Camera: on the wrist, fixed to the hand. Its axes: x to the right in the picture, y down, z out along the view.
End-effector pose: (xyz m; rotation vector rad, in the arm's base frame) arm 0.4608 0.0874 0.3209 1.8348 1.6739 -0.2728
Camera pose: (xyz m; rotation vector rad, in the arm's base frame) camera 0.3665 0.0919 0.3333 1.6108 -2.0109 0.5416
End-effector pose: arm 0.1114 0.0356 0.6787 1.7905 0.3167 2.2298
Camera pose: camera 0.0855 0.1098 0.6250 -0.5585 1.4642 -0.0339
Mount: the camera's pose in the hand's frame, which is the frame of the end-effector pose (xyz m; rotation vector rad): -0.0191 -0.0858 -0.0365 -0.1198 -0.6072 3.0768
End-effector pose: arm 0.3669 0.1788 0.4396 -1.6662 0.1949 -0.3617
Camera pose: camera 0.3293 0.1623 0.5255 0.0785 1.7273 2.2639
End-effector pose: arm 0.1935 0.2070 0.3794 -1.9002 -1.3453 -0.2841
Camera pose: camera 0.1192 0.1802 0.4326 1.7238 -2.0483 -1.5632
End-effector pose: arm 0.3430 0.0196 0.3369 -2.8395 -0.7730 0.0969
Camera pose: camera 0.2882 0.0761 0.3905 0.7457 -2.6901 -0.7959
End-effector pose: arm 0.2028 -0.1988 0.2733 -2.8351 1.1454 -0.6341
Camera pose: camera 0.2335 -0.1185 0.3141 0.8738 2.4596 0.5447
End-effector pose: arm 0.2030 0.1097 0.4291 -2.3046 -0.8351 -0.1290
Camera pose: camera 0.1411 0.1254 0.4997 1.0310 -2.4501 -1.4918
